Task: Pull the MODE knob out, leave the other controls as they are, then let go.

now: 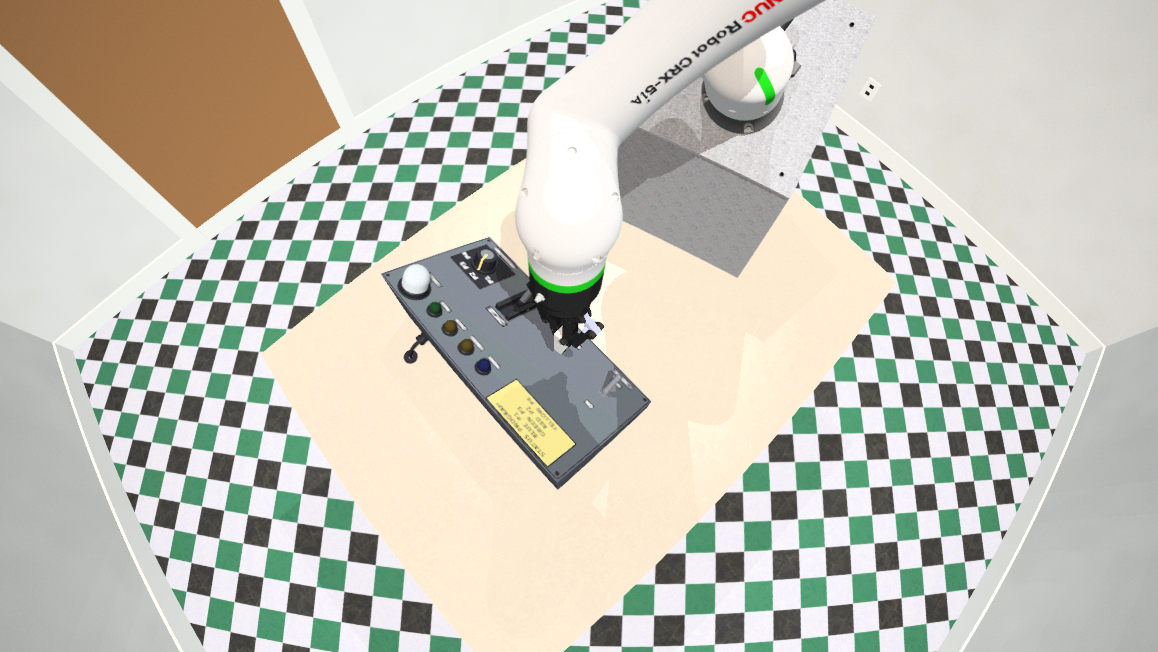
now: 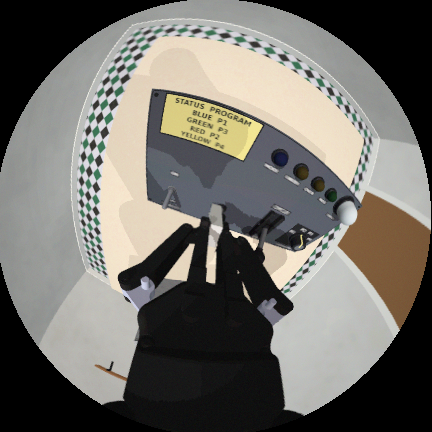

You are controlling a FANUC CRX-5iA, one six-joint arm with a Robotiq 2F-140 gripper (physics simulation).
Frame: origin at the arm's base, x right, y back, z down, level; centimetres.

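Seen in the pictures: gripper, fingertip midpoint: [image 1: 563,345] [image 2: 213,212].
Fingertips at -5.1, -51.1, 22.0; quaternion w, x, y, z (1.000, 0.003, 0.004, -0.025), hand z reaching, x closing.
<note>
Pixels of each thing's middle, then the offset from my fingertips to it, as dx, dy, dz. "spot": a spot on its surface instead.
- selector knob, body centre: [image 1: 485,258] [image 2: 297,243] +26.1, +4.3, +7.1
- slotted black lever, body centre: [image 1: 531,290] [image 2: 261,238] +14.0, +5.6, +6.6
- grey toggle lever, body centre: [image 1: 612,383] [image 2: 167,198] -9.8, +2.8, +7.0
- white dome, surface spot: [image 1: 415,279] [image 2: 352,213] spot: +26.7, -10.5, -3.3
- green lamp, surface spot: [image 1: 435,308] [image 2: 333,195] spot: +20.9, -11.2, -0.8
- blue lamp, surface spot: [image 2: 281,158] [image 1: 484,364] spot: +6.8, -11.9, -0.9
- yellow label, surface spot: [image 2: 210,125] [image 1: 528,418] spot: -4.7, -13.0, +1.0
- small black part, surface spot: [image 1: 410,355] spot: +25.8, -19.8, +17.1
The dark grey control panel [image 1: 526,348] [image 2: 190,170] lies on the pale table. My gripper [image 1: 559,345] [image 2: 213,212] is shut, its pale finger pads together at the panel's edge nearest the robot base, with nothing seen between them. The fingers hide the stretch of panel beneath them. No MODE label can be read, and no knob shows at the fingertips. A selector knob [image 1: 484,260] [image 2: 298,242] with a yellow pointer sits at one end of the panel. A slotted black lever [image 1: 526,298] [image 2: 263,236] stands beside the gripper. A grey toggle lever [image 1: 613,382] [image 2: 169,198] stands on its other side.
A white dome [image 1: 415,279] [image 2: 346,212], a green lamp [image 1: 435,308] [image 2: 331,195], two amber lamps and a blue lamp [image 1: 483,366] [image 2: 281,158] line the far side, beside a yellow label [image 1: 530,421] [image 2: 210,125]. A small black part [image 1: 410,355] sticks out from the far edge.
</note>
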